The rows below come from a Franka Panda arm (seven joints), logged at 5 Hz.
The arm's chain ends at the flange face. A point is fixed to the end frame.
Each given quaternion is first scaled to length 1.
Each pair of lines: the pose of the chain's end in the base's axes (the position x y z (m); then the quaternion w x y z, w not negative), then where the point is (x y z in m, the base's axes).
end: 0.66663 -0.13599 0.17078 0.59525 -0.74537 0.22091 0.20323
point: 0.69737 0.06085 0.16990
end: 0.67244 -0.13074 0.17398 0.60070 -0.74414 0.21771 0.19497
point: 0.70472 0.06586 0.17509
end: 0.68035 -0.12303 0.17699 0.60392 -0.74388 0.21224 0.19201
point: 0.71197 0.07366 0.17967
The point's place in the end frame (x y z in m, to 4 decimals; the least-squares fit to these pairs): 0.0085 -0.0550 0.1913
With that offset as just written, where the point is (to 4 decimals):
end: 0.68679 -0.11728 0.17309 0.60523 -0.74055 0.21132 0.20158
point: 0.7163 0.0797 0.1774
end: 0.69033 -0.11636 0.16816 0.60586 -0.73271 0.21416 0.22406
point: 0.7162 0.0811 0.1751
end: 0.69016 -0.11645 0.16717 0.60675 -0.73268 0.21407 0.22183
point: 0.7166 0.0809 0.1743
